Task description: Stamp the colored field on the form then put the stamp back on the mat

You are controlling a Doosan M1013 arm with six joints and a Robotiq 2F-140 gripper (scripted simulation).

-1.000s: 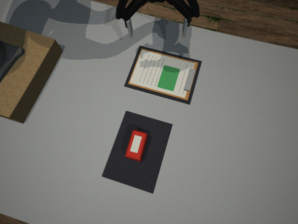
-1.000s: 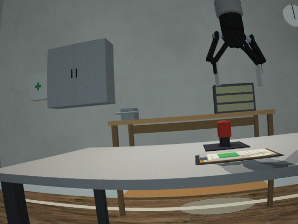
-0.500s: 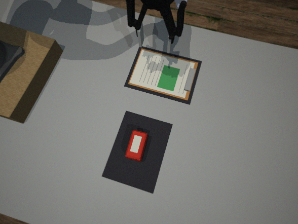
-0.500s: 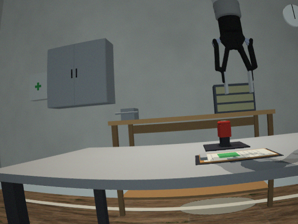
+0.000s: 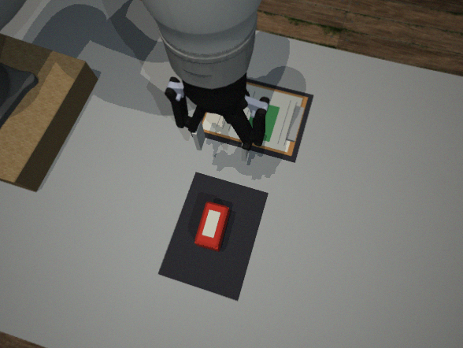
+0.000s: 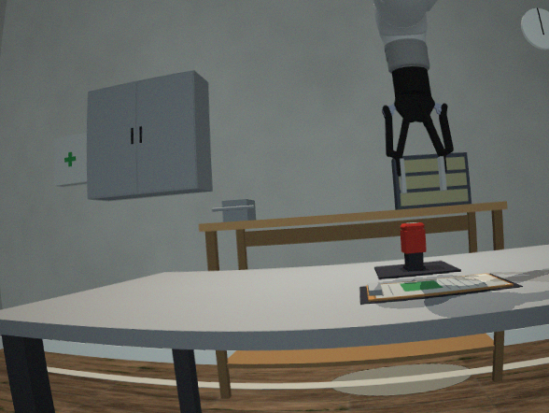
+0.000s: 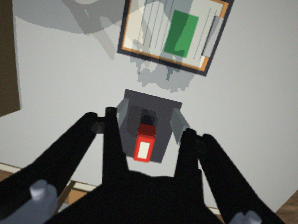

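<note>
My gripper is now 140 mm above the stamp, 120 mm to the left of it and 30 mm short of it. Round my hand: clipboard (190 mm below, 170 mm to the left, 10 mm ahead); dark mat (190 mm below, 120 mm to the right, 30 mm ahead).
</note>
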